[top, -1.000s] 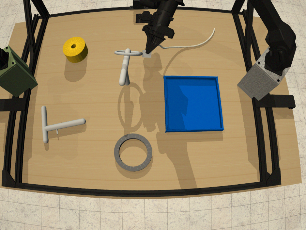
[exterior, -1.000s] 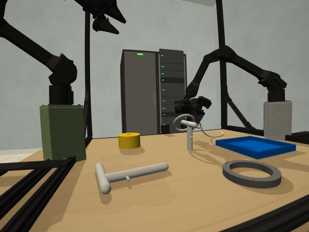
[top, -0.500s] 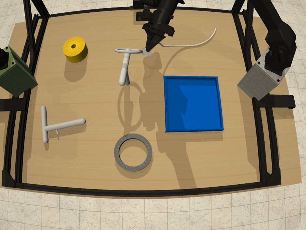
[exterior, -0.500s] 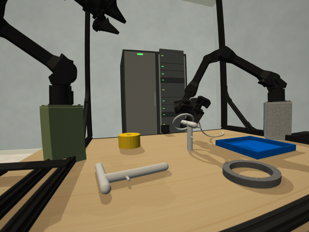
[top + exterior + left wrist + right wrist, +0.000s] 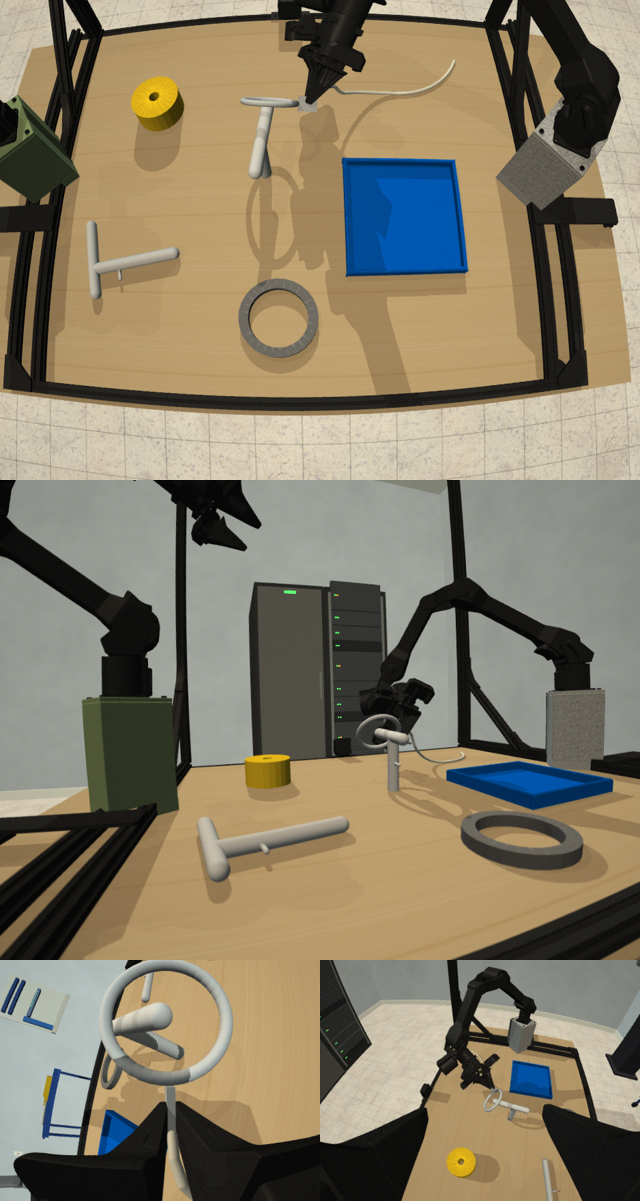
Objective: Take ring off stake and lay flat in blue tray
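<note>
Now: the blue tray 190 mm ahead of my left hand, 150 mm to the left of it and 90 mm below it. Round my left hand: yellow cylinder (20 mm behind, 290 mm to the right, 70 mm below); then t-shaped peg (280 mm ahead, 330 mm to the right, 90 mm below).
</note>
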